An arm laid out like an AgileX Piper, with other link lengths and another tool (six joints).
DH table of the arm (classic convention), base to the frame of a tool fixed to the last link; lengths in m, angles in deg. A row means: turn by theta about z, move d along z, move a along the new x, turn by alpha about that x. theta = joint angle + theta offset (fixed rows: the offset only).
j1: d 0.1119, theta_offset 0, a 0, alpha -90
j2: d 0, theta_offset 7.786, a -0.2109, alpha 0
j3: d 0, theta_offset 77.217, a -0.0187, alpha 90
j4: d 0.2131, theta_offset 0, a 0, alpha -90
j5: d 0, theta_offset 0, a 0, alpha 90
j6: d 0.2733, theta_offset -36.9, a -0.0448, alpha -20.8
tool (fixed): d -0.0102, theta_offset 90, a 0, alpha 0
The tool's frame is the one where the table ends.
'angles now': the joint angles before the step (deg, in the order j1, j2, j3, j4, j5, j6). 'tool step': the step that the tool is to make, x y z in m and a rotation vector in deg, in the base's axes. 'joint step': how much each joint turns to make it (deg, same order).
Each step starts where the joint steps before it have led.
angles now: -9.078 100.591 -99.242 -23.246 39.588 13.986
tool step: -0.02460 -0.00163 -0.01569 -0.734 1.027 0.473
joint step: -1.267 -6.898 12.052 -1.009 -4.611 0.181
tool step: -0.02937 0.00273 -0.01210 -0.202 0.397 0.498
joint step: -1.035 -8.036 11.957 -0.525 -3.875 0.190
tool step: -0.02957 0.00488 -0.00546 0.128 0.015 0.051
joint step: -0.442 -8.102 9.419 -0.065 -1.370 0.156
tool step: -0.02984 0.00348 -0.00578 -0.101 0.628 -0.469
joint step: -0.098 -7.826 7.596 -0.203 0.913 0.022
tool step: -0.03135 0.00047 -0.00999 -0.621 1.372 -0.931
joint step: -0.109 -7.844 7.136 -0.797 2.127 -0.003
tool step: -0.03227 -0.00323 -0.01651 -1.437 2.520 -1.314
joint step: -0.107 -7.472 6.912 -1.827 3.057 0.023
